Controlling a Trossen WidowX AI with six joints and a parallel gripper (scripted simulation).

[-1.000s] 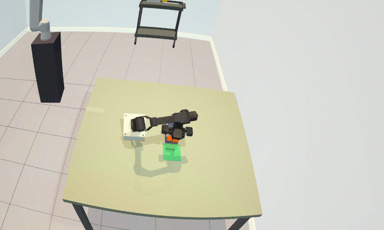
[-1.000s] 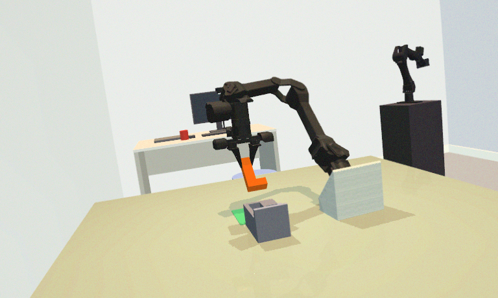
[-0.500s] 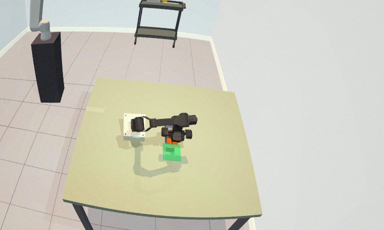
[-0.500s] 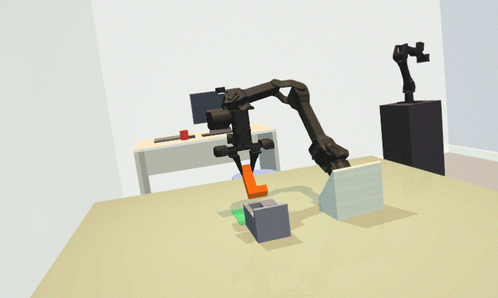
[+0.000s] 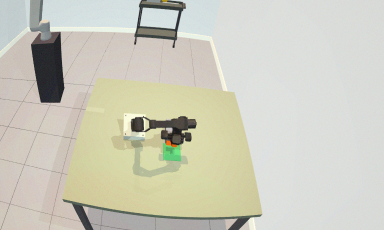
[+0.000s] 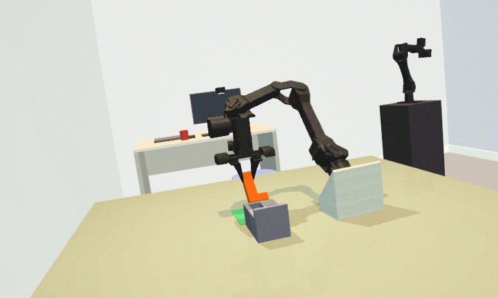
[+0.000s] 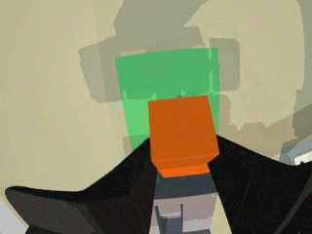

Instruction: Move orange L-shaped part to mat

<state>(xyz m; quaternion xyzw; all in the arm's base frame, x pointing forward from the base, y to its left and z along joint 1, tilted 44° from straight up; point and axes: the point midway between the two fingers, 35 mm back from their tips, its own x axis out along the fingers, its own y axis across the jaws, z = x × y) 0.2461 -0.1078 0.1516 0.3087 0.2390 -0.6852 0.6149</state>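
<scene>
Right now my gripper tip is 10 mm past the orange L-shaped part, 30 mm to the right of it and 30 mm above it. The rest, counted from my gripper tip: green mat: 20 mm to the left, 120 mm below.
</scene>
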